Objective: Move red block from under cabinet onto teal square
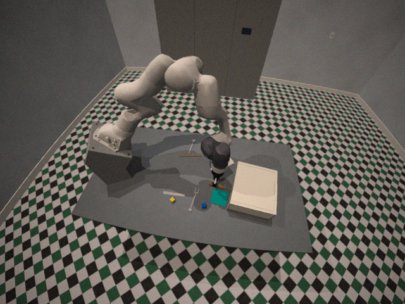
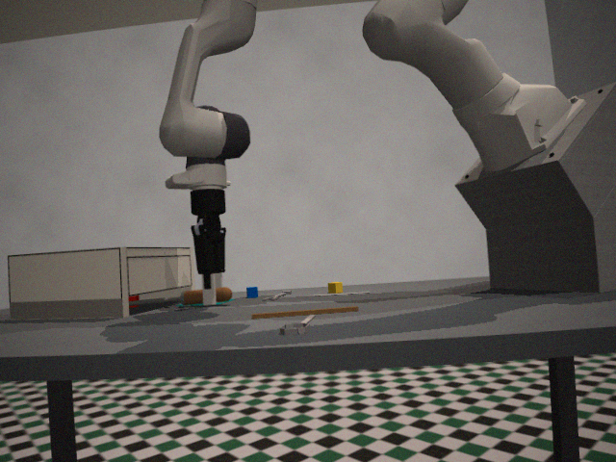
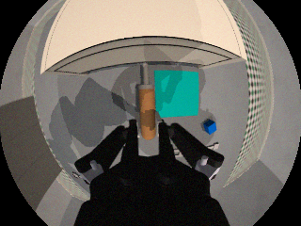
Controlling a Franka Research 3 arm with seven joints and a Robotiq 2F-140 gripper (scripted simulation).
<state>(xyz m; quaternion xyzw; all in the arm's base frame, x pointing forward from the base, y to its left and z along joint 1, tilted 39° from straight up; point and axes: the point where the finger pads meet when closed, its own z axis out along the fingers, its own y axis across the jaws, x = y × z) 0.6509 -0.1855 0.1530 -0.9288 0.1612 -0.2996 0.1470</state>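
Right now the teal square is 3 cm ahead of my hand, 8 cm to the right of it and 4 cm below it. The rest, counted from my hand: grey forked tool (14 cm behind, 11 cm to the right, 3 cm below); blue block (7 cm behind, 15 cm to the right, 2 cm below); hook tool (13 cm ahead, 7 cm to the right, 2 cm below).
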